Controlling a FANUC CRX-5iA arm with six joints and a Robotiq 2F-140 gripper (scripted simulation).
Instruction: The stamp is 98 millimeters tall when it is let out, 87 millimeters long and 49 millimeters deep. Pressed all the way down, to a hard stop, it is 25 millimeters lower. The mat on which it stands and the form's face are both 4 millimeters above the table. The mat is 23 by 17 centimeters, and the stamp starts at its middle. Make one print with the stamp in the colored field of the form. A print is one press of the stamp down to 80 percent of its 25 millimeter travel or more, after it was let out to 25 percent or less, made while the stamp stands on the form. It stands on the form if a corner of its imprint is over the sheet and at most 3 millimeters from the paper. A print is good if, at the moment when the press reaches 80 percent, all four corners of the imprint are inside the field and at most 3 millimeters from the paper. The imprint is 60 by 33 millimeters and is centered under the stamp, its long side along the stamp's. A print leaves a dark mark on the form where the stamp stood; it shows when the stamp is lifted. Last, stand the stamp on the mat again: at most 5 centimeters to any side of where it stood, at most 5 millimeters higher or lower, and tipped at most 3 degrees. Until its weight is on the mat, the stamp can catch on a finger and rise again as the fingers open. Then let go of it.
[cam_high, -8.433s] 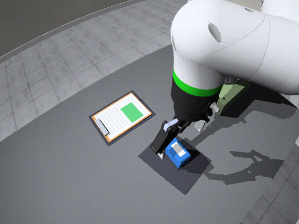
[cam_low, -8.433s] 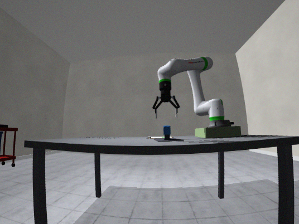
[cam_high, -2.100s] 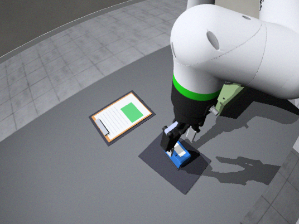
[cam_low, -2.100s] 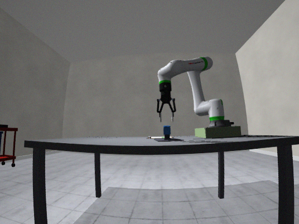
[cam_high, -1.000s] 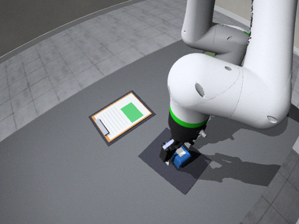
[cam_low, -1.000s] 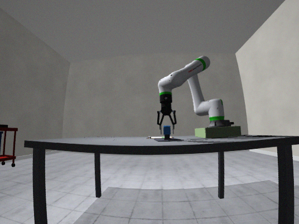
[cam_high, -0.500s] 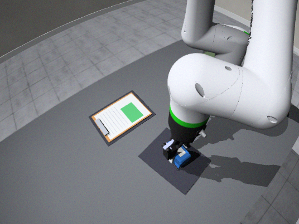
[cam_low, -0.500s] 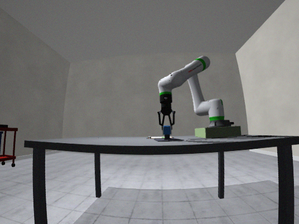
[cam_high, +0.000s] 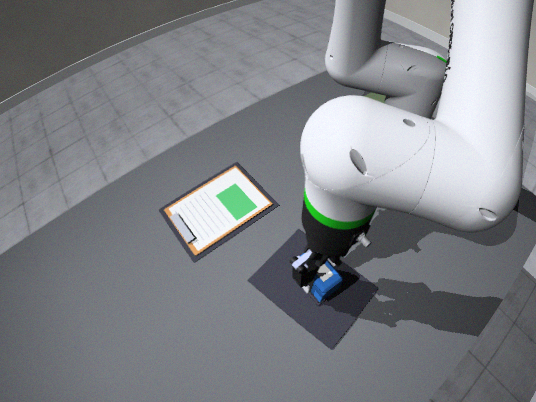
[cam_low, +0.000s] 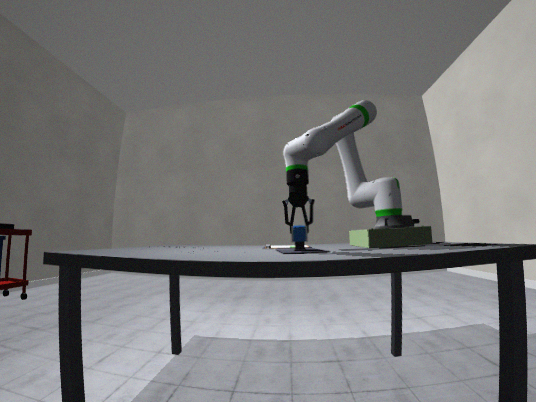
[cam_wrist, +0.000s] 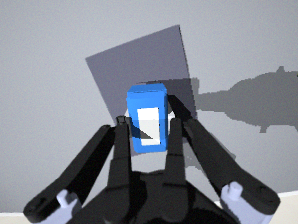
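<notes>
The blue stamp lies 20 mm below my hand. Round my hand: dark mat: 70 mm below.
</notes>
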